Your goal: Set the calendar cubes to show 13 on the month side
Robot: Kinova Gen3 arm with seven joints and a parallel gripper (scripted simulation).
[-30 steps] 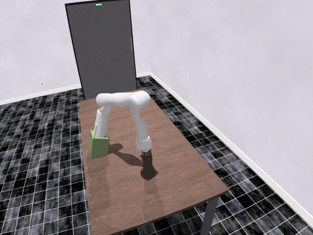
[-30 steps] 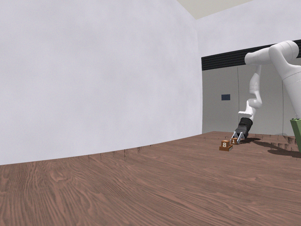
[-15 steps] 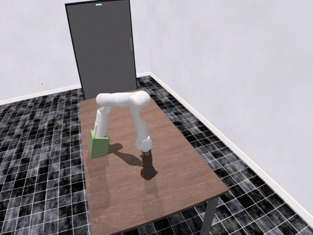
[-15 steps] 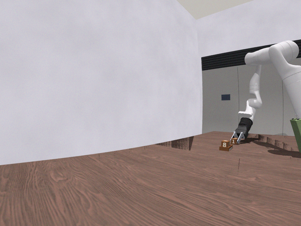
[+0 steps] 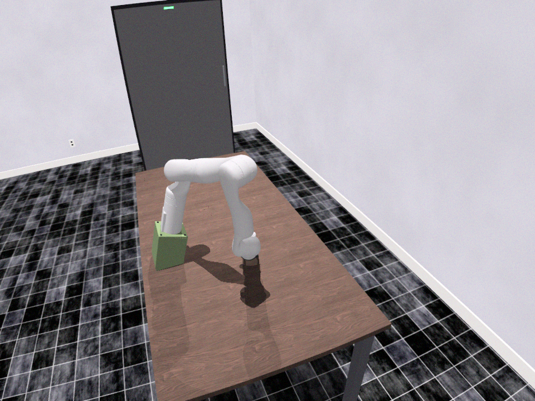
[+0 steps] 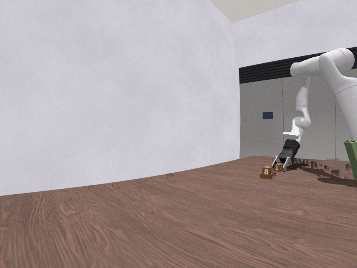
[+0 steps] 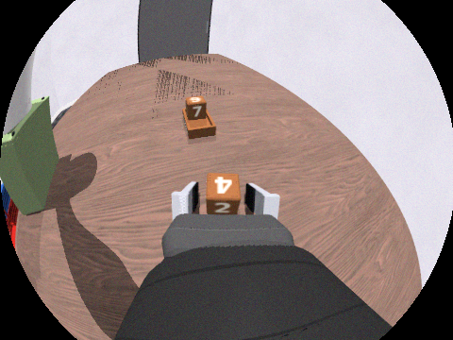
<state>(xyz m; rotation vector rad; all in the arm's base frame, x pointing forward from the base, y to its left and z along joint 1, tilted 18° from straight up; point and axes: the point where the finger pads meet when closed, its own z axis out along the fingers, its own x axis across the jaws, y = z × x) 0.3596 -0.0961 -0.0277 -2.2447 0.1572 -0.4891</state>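
Right now my hand is 1 cm to the right of the brown number cube and 1 cm above it. From my hand the other things lie so: calendar tray (17 cm to the left, 2 cm below).
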